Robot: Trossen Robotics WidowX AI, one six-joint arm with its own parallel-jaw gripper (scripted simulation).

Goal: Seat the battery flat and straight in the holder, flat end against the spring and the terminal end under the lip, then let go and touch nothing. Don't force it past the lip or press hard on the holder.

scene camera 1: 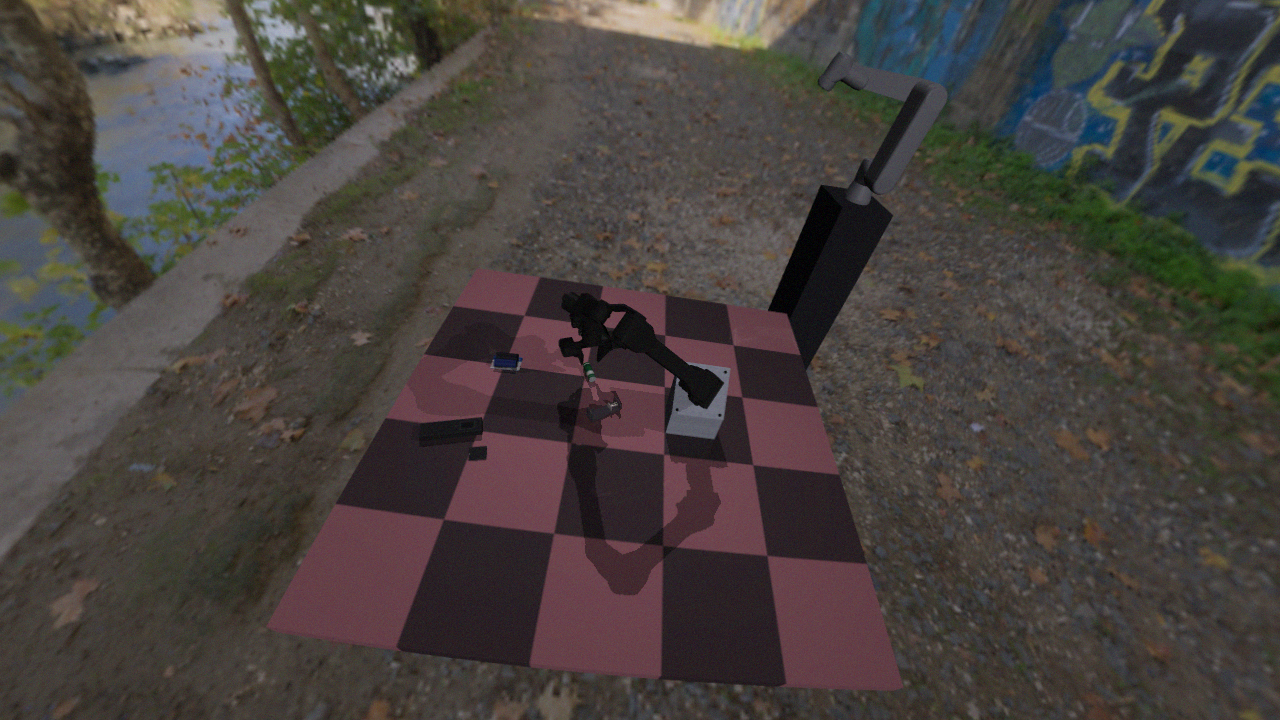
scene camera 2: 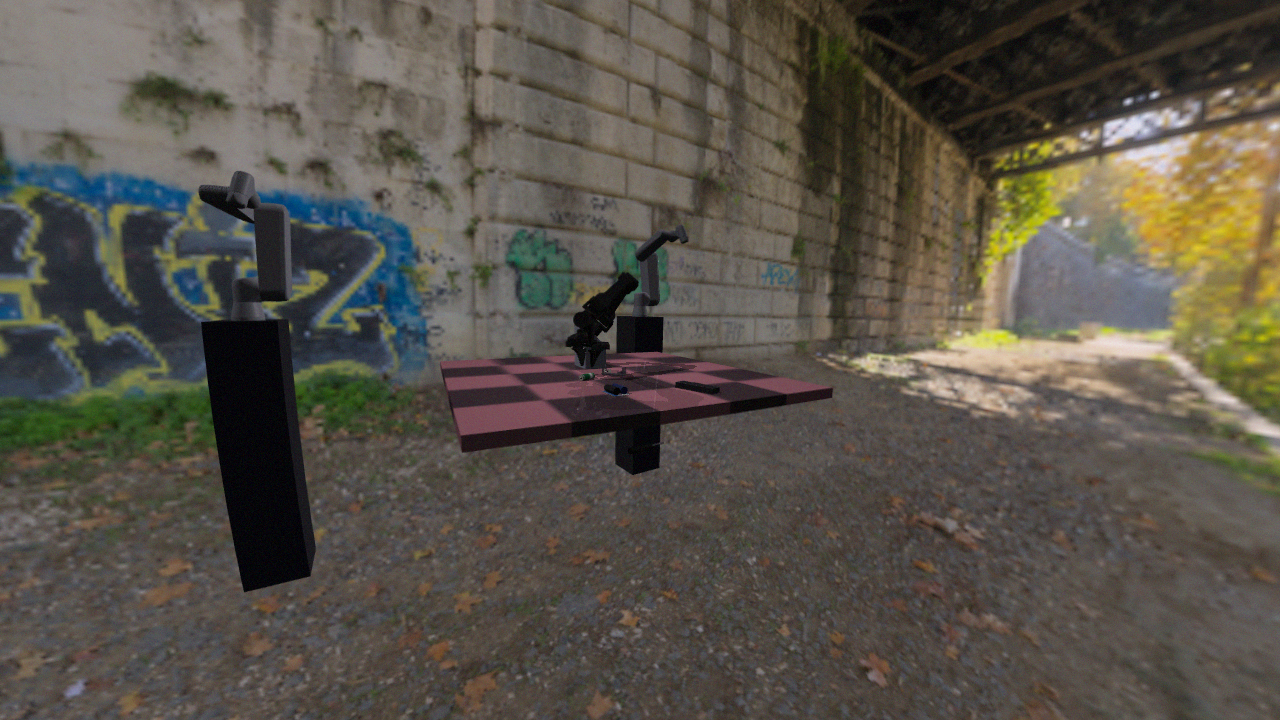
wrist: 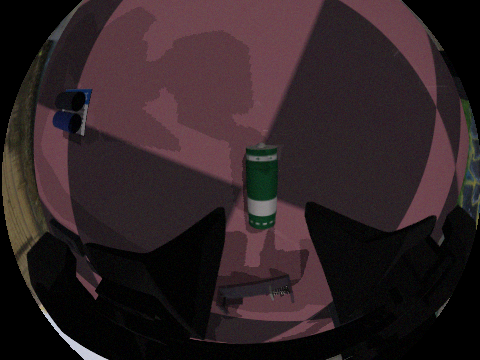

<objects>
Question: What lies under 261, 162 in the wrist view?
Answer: A battery.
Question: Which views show my gripper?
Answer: Scene camera 1, scene camera 2 and the wrist view: all of them.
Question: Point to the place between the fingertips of my gripper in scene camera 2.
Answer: At 587, 366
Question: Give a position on a long black bar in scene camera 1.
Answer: At 448, 429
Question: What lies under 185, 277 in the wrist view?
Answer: My gripper.
</objects>
